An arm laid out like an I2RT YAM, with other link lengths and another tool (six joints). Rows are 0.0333 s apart.
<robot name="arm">
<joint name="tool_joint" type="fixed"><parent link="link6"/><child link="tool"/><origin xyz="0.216 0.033 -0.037" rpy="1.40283 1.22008 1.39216"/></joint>
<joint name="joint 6" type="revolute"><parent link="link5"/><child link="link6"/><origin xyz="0.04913 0 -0.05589"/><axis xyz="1 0 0"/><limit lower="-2.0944" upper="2.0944"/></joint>
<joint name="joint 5" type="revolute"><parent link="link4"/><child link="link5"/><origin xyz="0.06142 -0.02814 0.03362"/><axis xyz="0 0 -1"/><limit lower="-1.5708" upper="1.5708"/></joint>
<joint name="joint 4" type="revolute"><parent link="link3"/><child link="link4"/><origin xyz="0.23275 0.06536 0.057"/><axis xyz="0 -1 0"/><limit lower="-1.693" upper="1.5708"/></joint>
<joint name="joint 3" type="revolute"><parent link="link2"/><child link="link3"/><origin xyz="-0.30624 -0.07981 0"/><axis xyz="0 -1 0"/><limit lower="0" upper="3.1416"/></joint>
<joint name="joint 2" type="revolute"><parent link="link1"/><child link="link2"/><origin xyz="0.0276 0.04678 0.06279"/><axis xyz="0 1 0"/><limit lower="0" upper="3.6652"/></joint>
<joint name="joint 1" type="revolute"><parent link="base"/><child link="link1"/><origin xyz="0 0 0.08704"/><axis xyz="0 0 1"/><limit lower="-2.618" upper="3.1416"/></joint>
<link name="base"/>
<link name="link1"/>
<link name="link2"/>
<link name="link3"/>
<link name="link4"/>
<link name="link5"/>
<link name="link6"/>
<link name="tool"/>
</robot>
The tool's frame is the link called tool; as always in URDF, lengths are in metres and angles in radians.
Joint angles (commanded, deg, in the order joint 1, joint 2, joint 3, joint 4, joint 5, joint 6), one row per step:
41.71, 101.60, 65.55, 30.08, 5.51, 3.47
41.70, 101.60, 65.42, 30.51, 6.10, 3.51
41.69, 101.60, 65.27, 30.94, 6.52, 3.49
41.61, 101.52, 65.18, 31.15, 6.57, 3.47
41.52, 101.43, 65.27, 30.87, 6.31, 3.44
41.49, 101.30, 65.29, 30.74, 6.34, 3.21
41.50, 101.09, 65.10, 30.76, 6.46, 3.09
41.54, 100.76, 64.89, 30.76, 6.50, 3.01
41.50, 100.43, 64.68, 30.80, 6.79, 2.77
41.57, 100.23, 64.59, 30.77, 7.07, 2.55
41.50, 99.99, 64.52, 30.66, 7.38, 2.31
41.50, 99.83, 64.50, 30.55, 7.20, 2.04
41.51, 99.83, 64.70, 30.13, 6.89, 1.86
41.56, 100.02, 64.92, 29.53, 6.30, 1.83
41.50, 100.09, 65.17, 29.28, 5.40, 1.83
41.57, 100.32, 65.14, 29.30, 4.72, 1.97
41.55, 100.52, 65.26, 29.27, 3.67, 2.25
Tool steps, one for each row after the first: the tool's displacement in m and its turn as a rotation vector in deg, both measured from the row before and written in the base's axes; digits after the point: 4 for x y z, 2 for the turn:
0.0022, -0.0019, 0.0012, 0.19, -0.24, -0.60
0.0016, -0.0014, 0.0010, 0.14, -0.25, -0.43
0.0007, -0.0009, 0.0012, 0.11, -0.16, -0.13
-0.0004, -0.0001, 0.0002, -0.07, 0.07, 0.17
0.0001, -0.0007, 0.0007, -0.18, -0.15, -0.04
-0.0004, -0.0011, 0.0004, -0.08, -0.11, -0.10
-0.0012, -0.0008, 0.0014, 0.01, -0.14, 0.01
0.0003, -0.0023, 0.0015, -0.11, -0.27, -0.31
-0.0001, -0.0010, 0.0009, -0.15, -0.20, -0.19
0.0009, -0.0024, 0.0011, -0.18, -0.20, -0.36
-0.0009, 0.0001, 0.0007, -0.19, -0.16, 0.20
-0.0010, 0.0010, -0.0006, -0.27, 0.08, 0.33
-0.0021, 0.0025, -0.0033, -0.36, 0.45, 0.64
-0.0020, 0.0029, 0.0003, 0.02, 0.11, 0.84
-0.0024, 0.0032, -0.0025, 0.00, 0.31, 0.73
-0.0028, 0.0040, -0.0009, 0.23, 0.32, 1.00

